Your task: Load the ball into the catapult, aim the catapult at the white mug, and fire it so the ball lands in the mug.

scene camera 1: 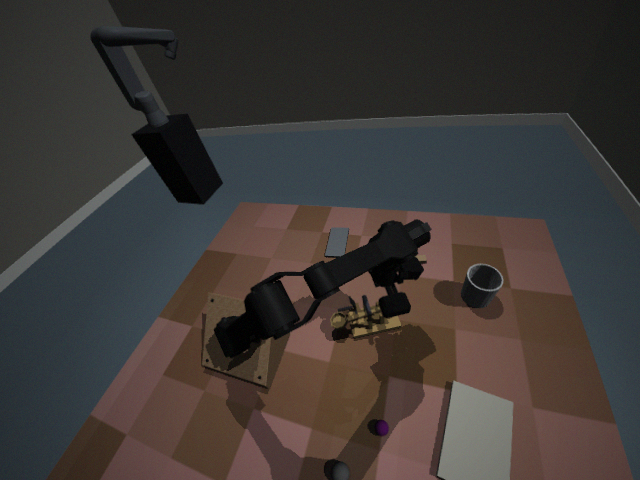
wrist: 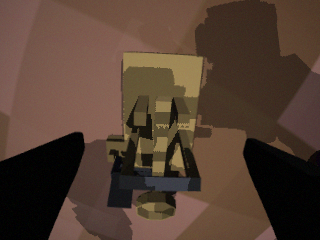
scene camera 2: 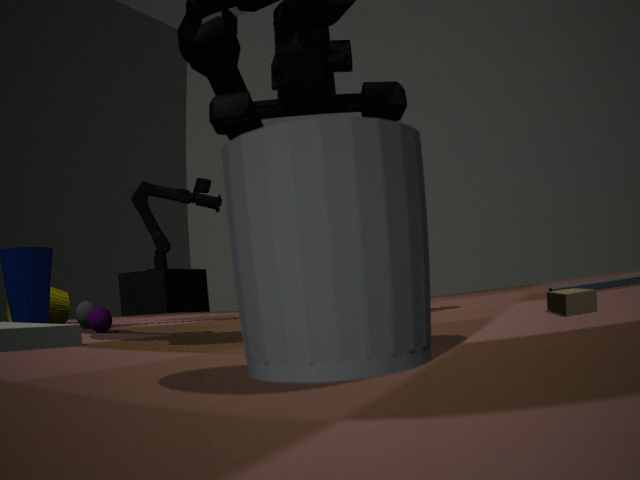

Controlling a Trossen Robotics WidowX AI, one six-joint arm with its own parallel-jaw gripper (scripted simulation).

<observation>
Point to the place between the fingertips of my gripper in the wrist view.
At 166, 143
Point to a wooden catapult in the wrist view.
161, 92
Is my gripper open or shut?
Open.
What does my gripper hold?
Nothing.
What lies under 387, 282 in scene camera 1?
My gripper.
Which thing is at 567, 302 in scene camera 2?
A tan block.
</observation>
